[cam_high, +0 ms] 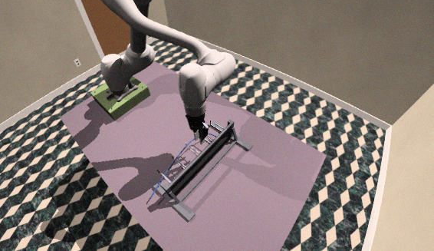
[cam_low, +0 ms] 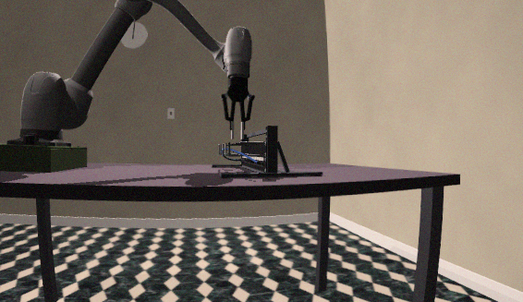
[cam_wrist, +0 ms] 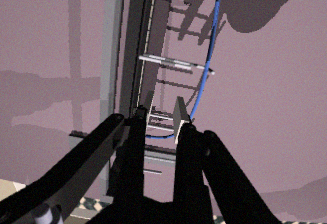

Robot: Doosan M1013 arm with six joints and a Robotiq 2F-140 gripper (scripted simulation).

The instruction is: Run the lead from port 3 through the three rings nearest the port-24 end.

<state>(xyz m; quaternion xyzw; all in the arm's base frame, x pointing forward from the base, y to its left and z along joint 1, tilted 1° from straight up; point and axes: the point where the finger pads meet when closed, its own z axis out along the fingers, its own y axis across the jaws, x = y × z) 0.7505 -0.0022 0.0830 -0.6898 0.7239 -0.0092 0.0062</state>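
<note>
My hand is 60 mm short of the rack, 50 mm to the left of it and 80 mm above it.
</note>
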